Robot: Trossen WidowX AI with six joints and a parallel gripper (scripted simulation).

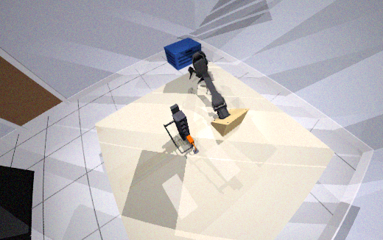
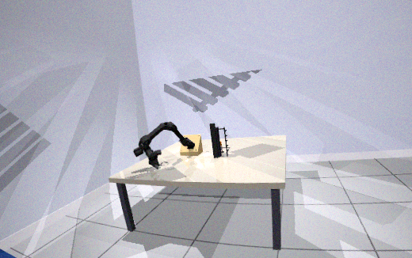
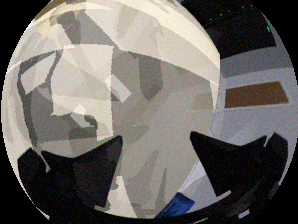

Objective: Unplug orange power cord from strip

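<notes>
My gripper tip is now 32 cm short of the orange plug, 48 cm to the right of it and 7 cm below it.
</notes>
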